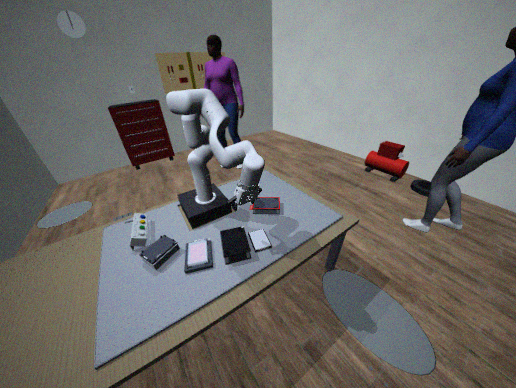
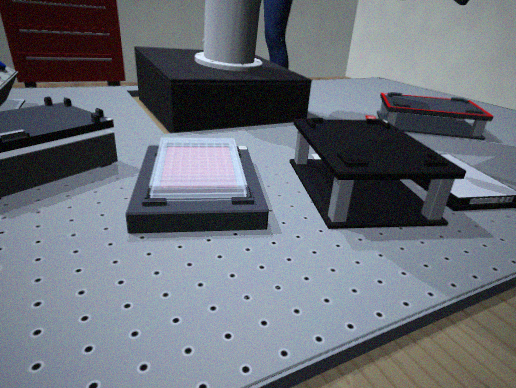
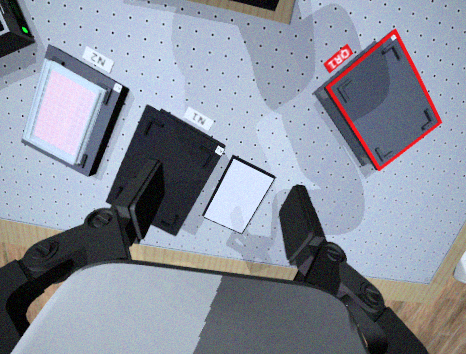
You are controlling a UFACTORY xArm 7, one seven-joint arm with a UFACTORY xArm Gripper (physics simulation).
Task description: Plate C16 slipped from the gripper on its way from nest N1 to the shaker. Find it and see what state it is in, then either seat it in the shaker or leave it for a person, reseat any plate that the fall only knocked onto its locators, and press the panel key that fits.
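Seen in the pictures: gripper, between the fingertips: [image 1: 242,205] [image 3: 226,188]; arm's base, origin of its link: [image 1: 205,198] [image 2: 228,64].
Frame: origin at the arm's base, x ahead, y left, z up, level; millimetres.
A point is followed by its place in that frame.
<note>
My gripper [image 1: 246,202] @[x 348, y 58, z 118 mm] [image 3: 226,188] @[x 348, y 58, z 118 mm] is open and empty, high above the table. A flat, black-sided plate with a white top [image 1: 260,240] @[x 438, y 82, z -64 mm] [image 2: 482,184] @[x 461, y 86, z -64 mm] [image 3: 240,195] @[x 420, y 89, z -64 mm] lies on the table beside nest N1 [image 1: 235,244] @[x 415, y -44, z -20 mm] [image 2: 375,145] @[x 404, y -36, z -20 mm] [image 3: 175,165] @[x 370, y -15, z -20 mm]; its side bears a small label, and no C16 is readable. N1 is black, raised on posts and empty. A clear-rimmed pink plate [image 1: 199,252] @[x 332, y -192, z -41 mm] [image 2: 200,167] @[x 342, y -206, z -41 mm] [image 3: 66,114] @[x 317, y -186, z -41 mm] rests on nest N2 [image 2: 197,219] @[x 393, y -231, z -65 mm] [image 3: 111,107] @[x 299, y -128, z -57 mm]; I cannot tell whether it is fully seated. The shaker [image 1: 160,250] @[x 220, y -338, z -23 mm] [image 2: 50,122] @[x 208, y -318, z -23 mm] shows an empty top.
Red-edged nest QR1 [image 1: 266,204] @[x 257, y 275, z -38 mm] [image 2: 435,106] @[x 261, y 273, z -38 mm] [image 3: 385,100] @[x 237, y 280, z -38 mm] stands empty at the right. A button panel [image 1: 139,231] @[x 47, y -398, z -4 mm] is at the left. The black arm base [image 1: 205,207] @[x 81, y -40, z -4 mm] [image 2: 240,102] @[x 113, y -35, z -43 mm] stands behind the nests. One person [image 1: 222,80] stands behind the arm, another [image 1: 492,105] at the right.
</note>
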